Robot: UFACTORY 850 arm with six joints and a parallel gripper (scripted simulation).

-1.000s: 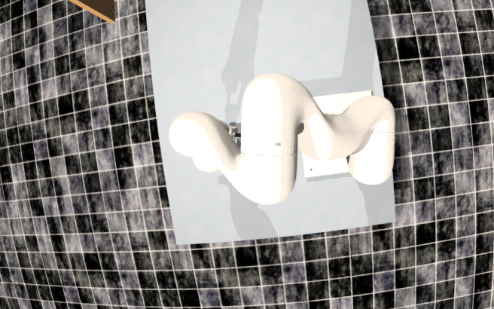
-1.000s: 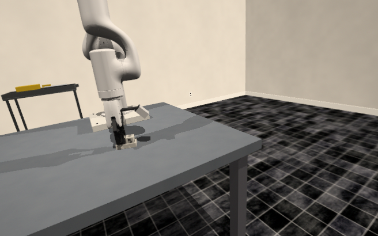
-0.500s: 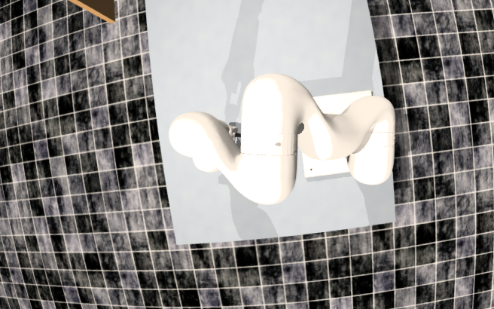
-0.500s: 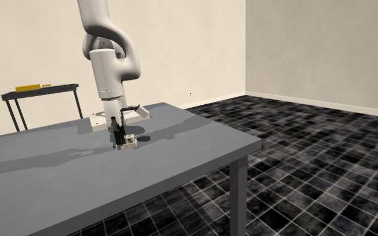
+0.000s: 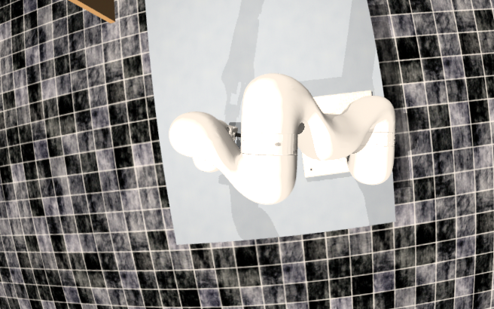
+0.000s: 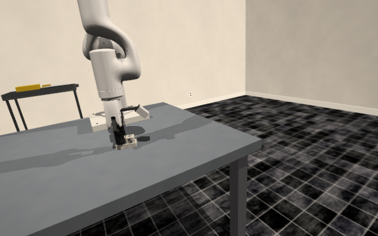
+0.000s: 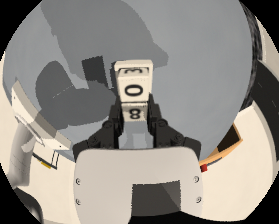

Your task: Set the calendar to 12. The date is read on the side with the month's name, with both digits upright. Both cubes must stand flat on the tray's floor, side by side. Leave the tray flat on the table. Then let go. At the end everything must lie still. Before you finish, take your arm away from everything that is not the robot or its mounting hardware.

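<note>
Right now my hand is 20 mm to the right of the calendar tray and 30 mm above it.
</note>
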